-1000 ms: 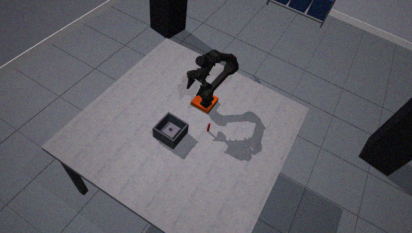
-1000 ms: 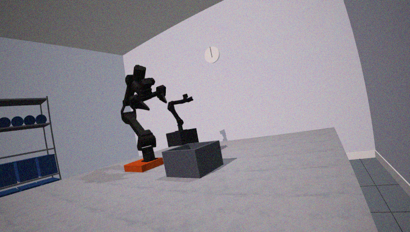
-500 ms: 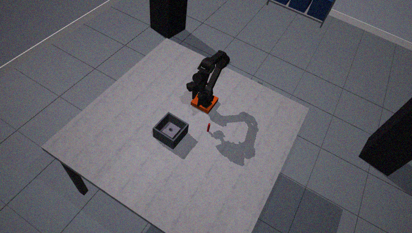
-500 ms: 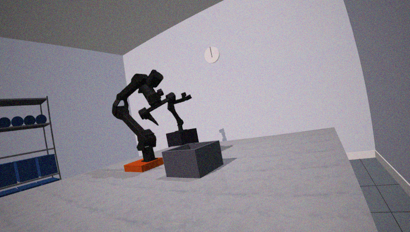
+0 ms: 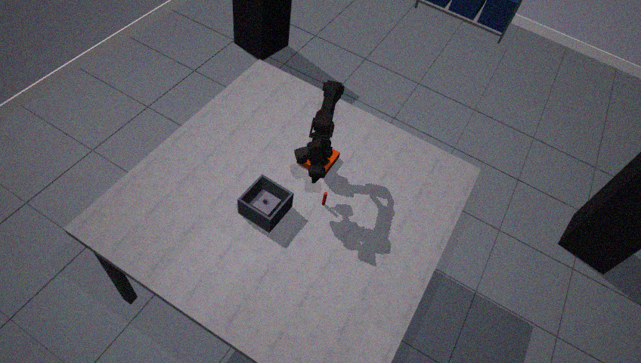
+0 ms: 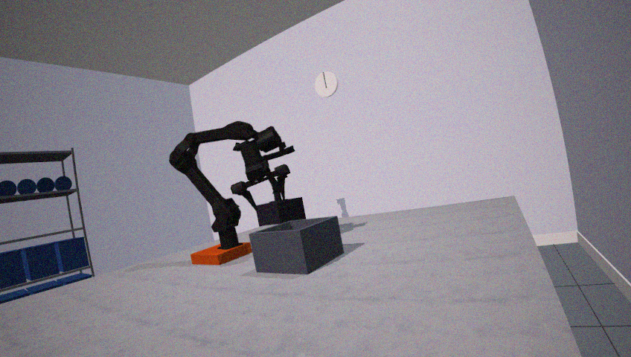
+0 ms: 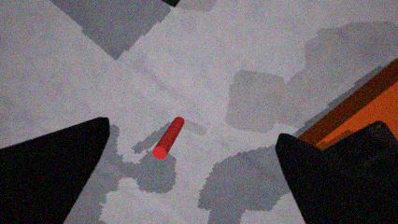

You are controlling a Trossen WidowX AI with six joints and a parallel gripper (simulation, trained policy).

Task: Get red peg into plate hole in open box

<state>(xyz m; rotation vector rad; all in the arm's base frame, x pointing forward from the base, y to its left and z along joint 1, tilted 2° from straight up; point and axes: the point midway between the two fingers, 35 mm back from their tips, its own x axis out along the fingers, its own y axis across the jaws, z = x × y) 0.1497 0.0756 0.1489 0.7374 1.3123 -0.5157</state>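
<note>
Now: the red peg 10 mm behind my gripper tip, 70 mm to the left of it and 110 mm below it. From my gripper tip the other things lie so: plate: 180 mm ahead, 80 mm to the right, 100 mm below; then dark grey box: 180 mm ahead, 80 mm to the right, 120 mm below.
</note>
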